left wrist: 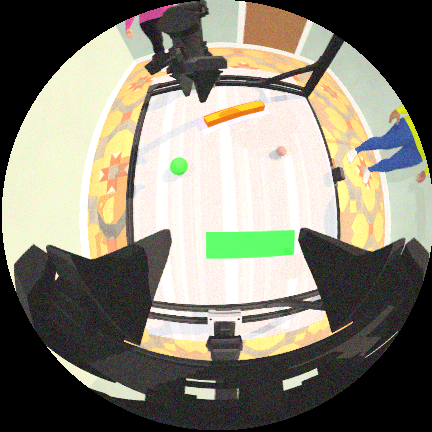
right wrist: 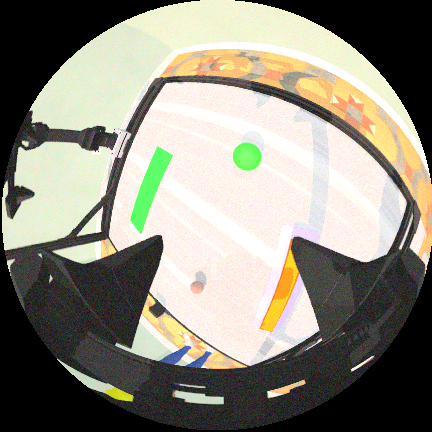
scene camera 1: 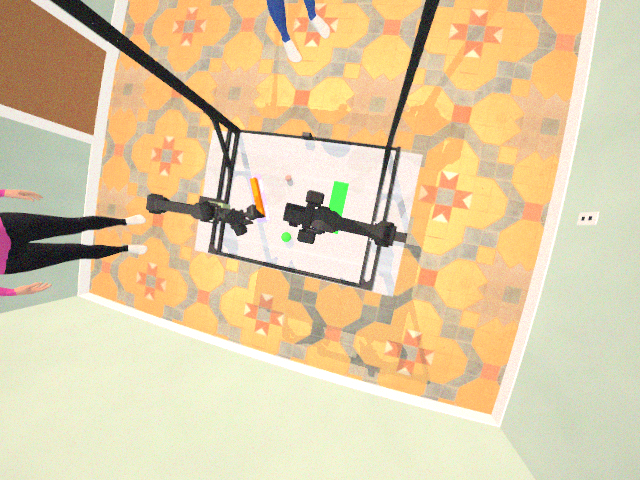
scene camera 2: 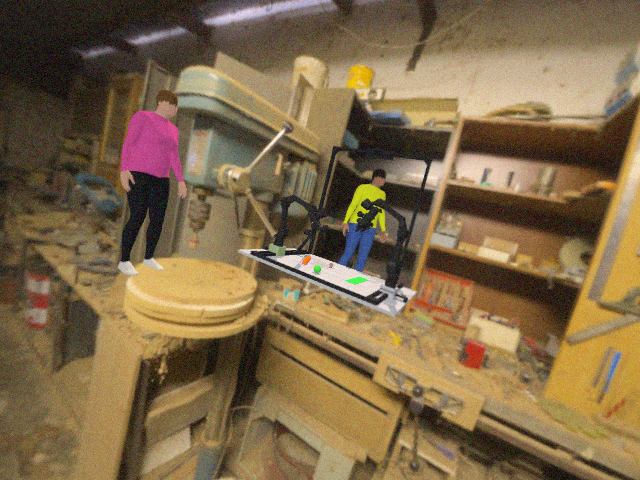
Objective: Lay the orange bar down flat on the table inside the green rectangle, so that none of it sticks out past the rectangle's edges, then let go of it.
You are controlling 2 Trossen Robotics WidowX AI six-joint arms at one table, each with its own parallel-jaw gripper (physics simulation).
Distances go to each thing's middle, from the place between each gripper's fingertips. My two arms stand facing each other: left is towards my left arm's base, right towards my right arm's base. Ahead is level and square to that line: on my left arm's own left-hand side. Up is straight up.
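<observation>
Counted from my right hand: orange bar (right wrist: 289, 273) 20 cm below, 12 cm behind, 12 cm to the right; pale lilac pad (right wrist: 287, 231) 21 cm below, 12 cm behind, 12 cm to the right; green rectangle (left wrist: 225, 244) 21 cm below, 12 cm behind, 33 cm to the left.
My left hand is 35 cm above the green rectangle, 7 cm to the right of it and 8 cm past it. Counted from my left hand: orange bar 34 cm below, 39 cm to the right, 8 cm behind; pale lilac pad 35 cm below, 39 cm to the right, 8 cm behind.
</observation>
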